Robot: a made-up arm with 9 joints. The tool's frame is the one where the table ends. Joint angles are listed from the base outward.
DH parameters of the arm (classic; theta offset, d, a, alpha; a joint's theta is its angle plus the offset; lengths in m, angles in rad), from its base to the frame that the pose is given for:
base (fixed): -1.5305 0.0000 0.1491 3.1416
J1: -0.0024 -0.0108 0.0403 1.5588
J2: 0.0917 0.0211 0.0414 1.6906
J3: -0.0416 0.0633 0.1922 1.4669
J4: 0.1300 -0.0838 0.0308 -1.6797
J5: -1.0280 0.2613 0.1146 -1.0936
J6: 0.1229 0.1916 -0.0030 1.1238
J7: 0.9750 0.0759 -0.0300 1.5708
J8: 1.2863 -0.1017 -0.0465 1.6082
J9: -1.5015 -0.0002 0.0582 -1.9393
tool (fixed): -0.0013 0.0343 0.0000 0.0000
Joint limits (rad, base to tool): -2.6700..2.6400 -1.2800..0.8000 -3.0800..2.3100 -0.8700..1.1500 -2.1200..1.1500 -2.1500..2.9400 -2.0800..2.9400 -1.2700..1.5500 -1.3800..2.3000
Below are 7 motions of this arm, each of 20 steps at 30 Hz.
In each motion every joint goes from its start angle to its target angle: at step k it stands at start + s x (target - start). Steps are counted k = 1, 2, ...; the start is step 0. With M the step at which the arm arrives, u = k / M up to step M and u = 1 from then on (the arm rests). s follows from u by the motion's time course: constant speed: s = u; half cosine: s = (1 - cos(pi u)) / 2; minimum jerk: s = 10 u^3 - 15 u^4 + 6 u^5.
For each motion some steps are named. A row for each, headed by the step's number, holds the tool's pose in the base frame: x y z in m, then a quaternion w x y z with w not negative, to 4 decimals.
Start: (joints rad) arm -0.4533 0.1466 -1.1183 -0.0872 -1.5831 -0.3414 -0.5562 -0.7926 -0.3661
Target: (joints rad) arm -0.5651 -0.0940 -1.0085 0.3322 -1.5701 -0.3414 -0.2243 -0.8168 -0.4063
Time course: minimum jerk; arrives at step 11
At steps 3, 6, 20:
3: -0.2047 -0.5587 0.4502 0.2235 0.0865 -0.0737 -0.9681
6: -0.1324 -0.4911 0.4939 0.3690 0.0872 -0.1657 -0.9104
20: -0.0784 -0.4076 0.5183 0.4900 0.0720 -0.2394 -0.8351

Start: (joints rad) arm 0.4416 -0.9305 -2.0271 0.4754 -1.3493 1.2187 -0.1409 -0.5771 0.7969
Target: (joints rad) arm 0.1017 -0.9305 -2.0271 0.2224 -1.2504 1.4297 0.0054 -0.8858 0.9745
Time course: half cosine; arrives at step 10
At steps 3, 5, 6, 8, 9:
3: 0.1401 0.1943 0.3741 0.1672 0.7904 0.5383 0.2400
5: 0.0773 0.2324 0.3629 0.1275 0.7268 0.6420 0.2082
6: 0.0413 0.2480 0.3559 0.1093 0.6872 0.6928 0.1891
8: -0.0202 0.2661 0.3428 0.0840 0.6149 0.7686 0.1554
9: -0.0383 0.2696 0.3387 0.0776 0.5926 0.7885 0.1452

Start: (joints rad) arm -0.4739 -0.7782 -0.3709 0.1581 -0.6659 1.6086 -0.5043 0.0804 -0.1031
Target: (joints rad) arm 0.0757 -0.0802 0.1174 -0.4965 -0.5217 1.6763 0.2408 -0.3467 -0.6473
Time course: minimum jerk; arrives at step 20
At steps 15, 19, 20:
15: -0.0055 -0.6865 0.5704 0.7674 0.1940 -0.5008 0.3502
19: -0.0193 -0.7411 0.5121 0.7467 0.2098 -0.5128 0.3680
20: -0.0195 -0.7417 0.5114 0.7465 0.2099 -0.5130 0.3682

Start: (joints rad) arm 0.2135 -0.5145 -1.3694 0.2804 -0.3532 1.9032 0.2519 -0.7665 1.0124
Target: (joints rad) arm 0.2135 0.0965 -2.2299 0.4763 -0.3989 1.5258 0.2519 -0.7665 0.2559
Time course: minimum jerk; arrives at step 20
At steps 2, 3, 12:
2: -0.2644 0.0134 0.5437 0.4805 -0.0394 -0.8703 0.1008
3: -0.2622 0.0117 0.5453 0.4849 -0.0479 -0.8687 0.0896
12: -0.1623 -0.1515 0.6061 0.6414 -0.2070 -0.6426 -0.3643

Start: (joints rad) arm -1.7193 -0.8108 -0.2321 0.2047 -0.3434 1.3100 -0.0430 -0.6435 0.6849
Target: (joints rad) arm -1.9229 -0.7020 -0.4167 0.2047 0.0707 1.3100 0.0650 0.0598 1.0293
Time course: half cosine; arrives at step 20
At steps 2, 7, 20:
2: -0.1103 -0.2157 0.6854 0.2832 0.5785 -0.2938 0.7063
7: -0.0762 -0.2135 0.6945 0.2604 0.5997 -0.3282 0.6818
20: 0.0217 -0.1888 0.7059 0.1597 0.6745 -0.4086 0.5938

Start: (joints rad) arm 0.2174 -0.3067 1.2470 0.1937 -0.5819 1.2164 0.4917 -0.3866 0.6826
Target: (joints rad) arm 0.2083 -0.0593 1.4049 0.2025 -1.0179 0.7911 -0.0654 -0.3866 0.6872
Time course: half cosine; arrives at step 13
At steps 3, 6, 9, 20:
3: 0.1218 -0.1788 0.6275 0.5614 0.4063 -0.4356 0.5745
6: 0.1157 -0.2041 0.6322 0.6247 0.3837 -0.5116 0.4481
9: 0.1122 -0.2452 0.6340 0.6698 0.3620 -0.5826 0.2844
20: 0.1095 -0.2780 0.6317 0.6841 0.3493 -0.6170 0.1711

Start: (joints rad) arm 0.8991 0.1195 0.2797 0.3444 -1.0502 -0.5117 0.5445 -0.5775 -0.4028
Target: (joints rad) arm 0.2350 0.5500 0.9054 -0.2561 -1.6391 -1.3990 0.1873 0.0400 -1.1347
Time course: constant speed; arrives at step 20
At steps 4, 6, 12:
4: -0.1355 -0.5842 0.3493 0.7456 0.3216 0.2347 -0.5343
6: -0.1239 -0.6182 0.3062 0.7216 0.3710 0.3087 -0.4963
12: -0.0562 -0.6745 0.1740 0.5938 0.4640 0.5618 -0.3412

